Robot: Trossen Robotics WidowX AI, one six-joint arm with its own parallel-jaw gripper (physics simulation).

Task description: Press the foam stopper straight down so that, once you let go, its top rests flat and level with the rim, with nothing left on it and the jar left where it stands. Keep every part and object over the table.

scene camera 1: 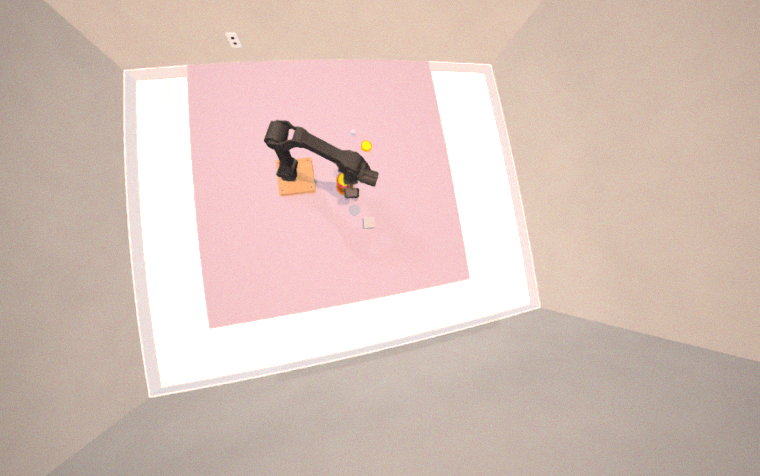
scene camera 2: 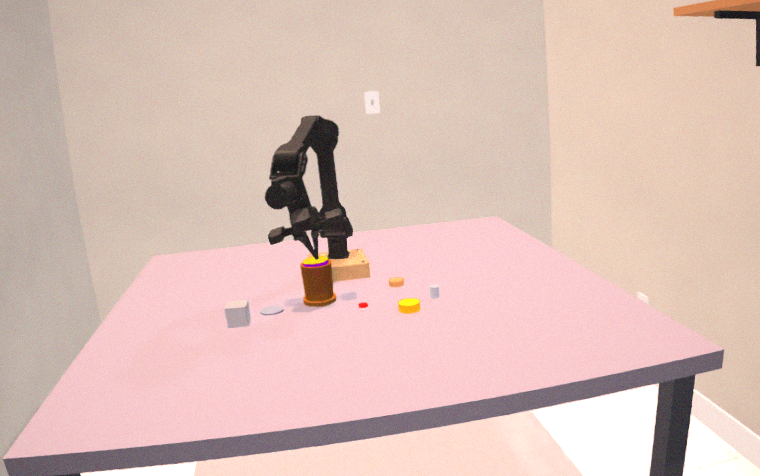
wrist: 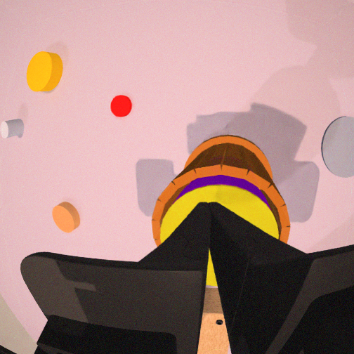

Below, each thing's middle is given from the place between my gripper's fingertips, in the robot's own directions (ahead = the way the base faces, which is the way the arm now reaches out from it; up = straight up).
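Positions counted from my hand: foam stopper (wrist: 245,199) 20 mm below, 20 mm behind, 10 mm to the right; yellow disc (wrist: 44,70) 110 mm below, 80 mm ahead, 220 mm to the left.
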